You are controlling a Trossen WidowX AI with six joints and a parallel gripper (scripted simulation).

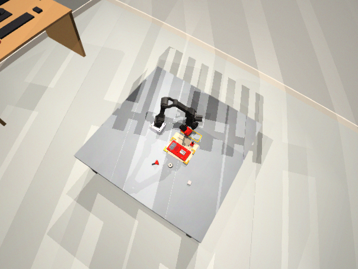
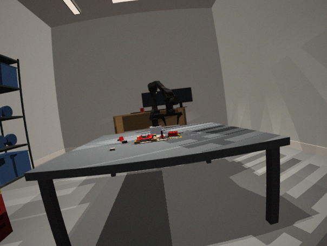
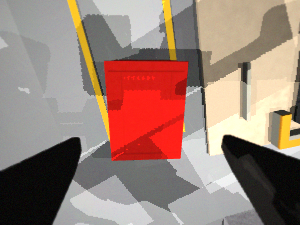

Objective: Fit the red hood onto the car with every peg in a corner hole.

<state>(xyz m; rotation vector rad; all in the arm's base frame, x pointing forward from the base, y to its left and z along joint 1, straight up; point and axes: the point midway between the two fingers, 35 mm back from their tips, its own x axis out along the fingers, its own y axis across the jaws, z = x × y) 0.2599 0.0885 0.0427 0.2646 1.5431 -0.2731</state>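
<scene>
My gripper tip is now 60 mm above the red hood.
</scene>
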